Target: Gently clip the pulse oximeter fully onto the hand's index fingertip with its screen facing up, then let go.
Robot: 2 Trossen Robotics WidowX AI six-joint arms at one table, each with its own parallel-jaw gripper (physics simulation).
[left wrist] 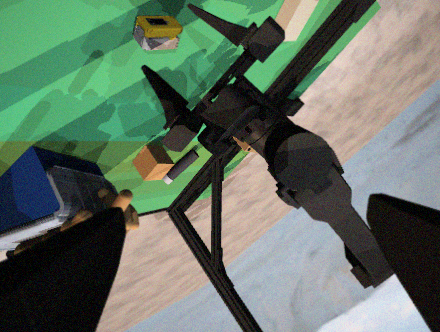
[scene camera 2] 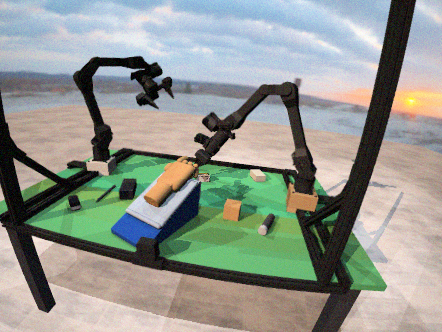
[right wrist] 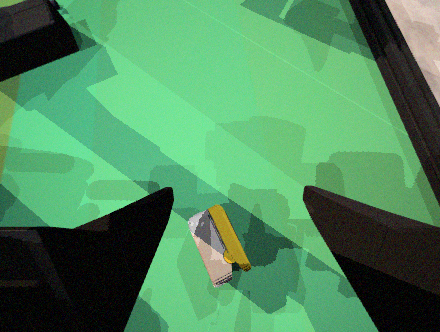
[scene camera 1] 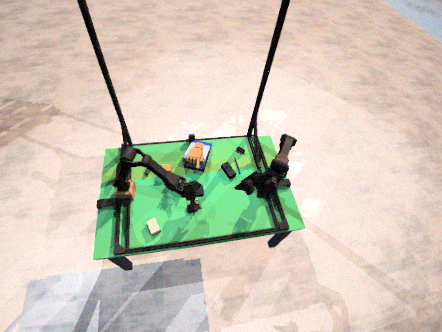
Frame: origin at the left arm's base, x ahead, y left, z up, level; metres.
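Where they show: left gripper, fingertip midpoint: [left wrist: 246, 213] [scene camera 2: 166, 103] [scene camera 1: 237, 185]; right gripper, fingertip midpoint: [left wrist: 164, 36] [right wrist: 237, 192] [scene camera 1: 200, 201]; left arm's base, link origin: [scene camera 2: 101, 159]; right arm's base, link origin: [scene camera 2: 303, 190] [scene camera 1: 123, 186].
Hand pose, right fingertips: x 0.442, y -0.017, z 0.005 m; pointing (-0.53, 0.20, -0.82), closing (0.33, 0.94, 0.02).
Each offset is from my right fingertips to the top centre of the thing.
The pulse oximeter @[dz -0.032, dx +0.030, dy -0.024 m] [scene camera 1: 198, 202] [scene camera 2: 204, 177] [left wrist: 158, 32] [right wrist: 216, 250], yellow and pale, lies on the green table; a dark screen shows on its yellow half in the left wrist view. My right gripper [left wrist: 164, 36] [right wrist: 237, 192] is open and empty above it, pointing down, with the oximeter between and beyond the fingertips in the right wrist view. The tan hand [scene camera 1: 197, 154] [scene camera 2: 172, 181] rests palm-down on a padded blue wedge [scene camera 2: 124, 230] [left wrist: 30, 185]; my left finger hides part of it in the left wrist view. My left gripper [scene camera 2: 165, 102] [left wrist: 246, 213] is open and empty, raised high.
A black box @[dz -0.029, dx -0.259, dy -0.175 m] [scene camera 1: 228, 170] [scene camera 2: 127, 189], a pen @[dz -0.055, dx -0.339, dy -0.202 m] [scene camera 2: 106, 193] and a small dark item @[dz -0.032, dx -0.410, dy -0.302 m] [scene camera 2: 74, 202] lie left of the wedge in scene camera 2. An orange block @[dz -0.014, dx +0.123, dy -0.307 m] [scene camera 2: 232, 209] [left wrist: 152, 163], a dark cylinder @[dz -0.037, dx +0.229, dy -0.367 m] [scene camera 2: 266, 224] [left wrist: 181, 166] and a cream block @[dz -0.034, dx +0.295, dy +0.034 m] [scene camera 1: 153, 226] [scene camera 2: 258, 175] lie right.
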